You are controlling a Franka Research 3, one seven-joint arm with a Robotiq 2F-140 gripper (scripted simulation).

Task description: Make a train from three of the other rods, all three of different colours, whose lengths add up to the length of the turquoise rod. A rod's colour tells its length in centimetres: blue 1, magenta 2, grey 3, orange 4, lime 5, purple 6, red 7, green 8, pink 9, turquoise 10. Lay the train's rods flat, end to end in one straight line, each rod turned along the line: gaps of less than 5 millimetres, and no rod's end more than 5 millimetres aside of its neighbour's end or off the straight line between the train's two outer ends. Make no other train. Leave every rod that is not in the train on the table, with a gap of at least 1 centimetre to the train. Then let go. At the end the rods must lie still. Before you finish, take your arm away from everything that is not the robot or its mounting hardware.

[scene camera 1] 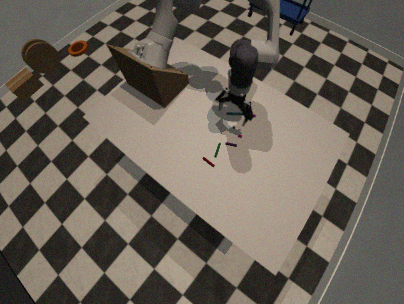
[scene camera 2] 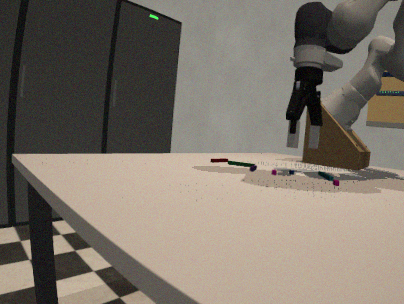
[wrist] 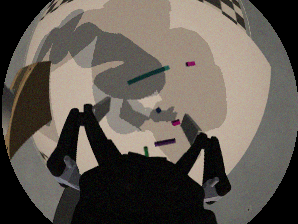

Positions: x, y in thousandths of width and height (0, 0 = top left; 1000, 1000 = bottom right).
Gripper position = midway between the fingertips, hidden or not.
I see my gripper (scene camera 2: 751, 488).
My gripper shows as well in the wrist view (wrist: 495, 502).
